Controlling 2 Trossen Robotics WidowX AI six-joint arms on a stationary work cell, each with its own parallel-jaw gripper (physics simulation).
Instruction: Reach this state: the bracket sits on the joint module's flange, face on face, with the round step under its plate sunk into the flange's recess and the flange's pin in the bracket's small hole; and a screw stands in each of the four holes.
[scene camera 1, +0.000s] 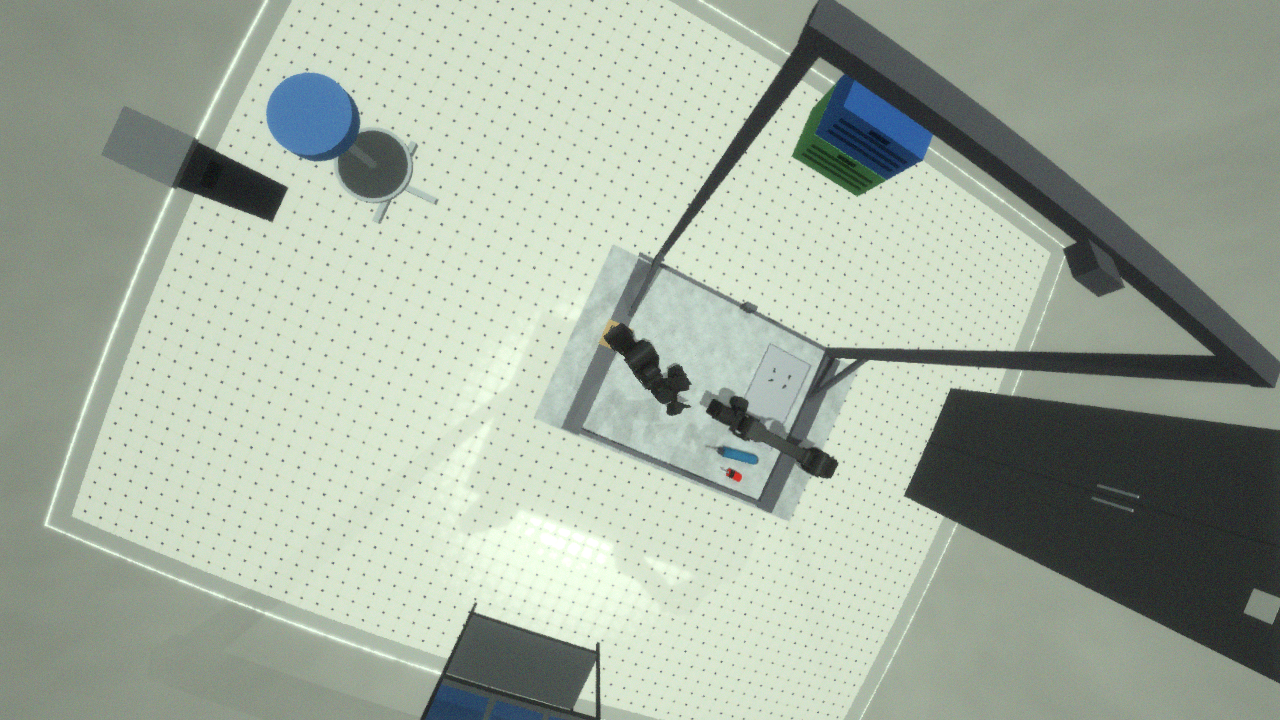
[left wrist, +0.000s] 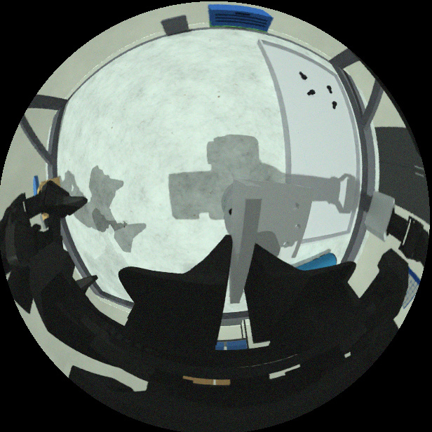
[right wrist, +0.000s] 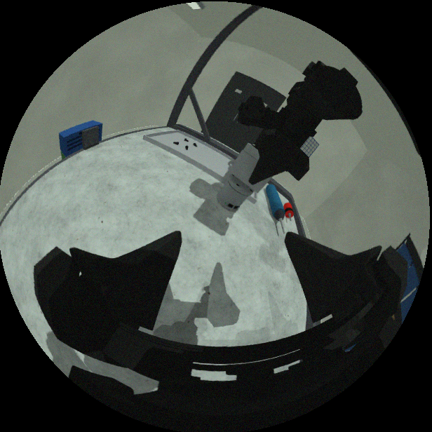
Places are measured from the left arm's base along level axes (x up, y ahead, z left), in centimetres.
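Pixels of known places: right gripper, fingertip midpoint: (scene camera 1: 690, 395); right arm's base, link origin: (scene camera 1: 616, 336).
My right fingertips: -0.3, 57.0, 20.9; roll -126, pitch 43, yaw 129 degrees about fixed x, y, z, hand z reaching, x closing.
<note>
For each thing: its top centre in the pictures, then the offset to it from my right fingertips, as dx, dy, dz. "spot": a spot on its surface instead.
- blue screwdriver, surface spot: (scene camera 1: 740, 455) spot: -5.5, -35.5, +0.6
- red tool, top centre: (scene camera 1: 731, 474) -6.0, -39.4, +8.7
The grey bracket (left wrist: 295, 200) (right wrist: 245, 157) has an upright wall, held between the fingertips of my left gripper (left wrist: 233, 239), which is shut on it. Its plate with small holes extends to the right in the left wrist view. The grey round joint module (right wrist: 231, 197) stands on the table beneath the bracket; its edge shows past the plate's left end. Whether plate and flange touch is hidden. My right gripper (right wrist: 235, 237) (left wrist: 86, 236) (scene camera 1: 687, 394) is open and empty, a short way from the module. Several black screws (left wrist: 311, 92) (right wrist: 186, 147) lie on the white tray (left wrist: 320, 145) (right wrist: 205, 155).
A blue screwdriver (scene camera 1: 740, 455) (left wrist: 320, 261) (right wrist: 275, 199) and a red tool (scene camera 1: 733, 475) (right wrist: 288, 210) lie near the table's edge, beside the left arm. Dark frame bars (scene camera 1: 733, 161) rise at the table's edges. The two arms face each other over the middle.
</note>
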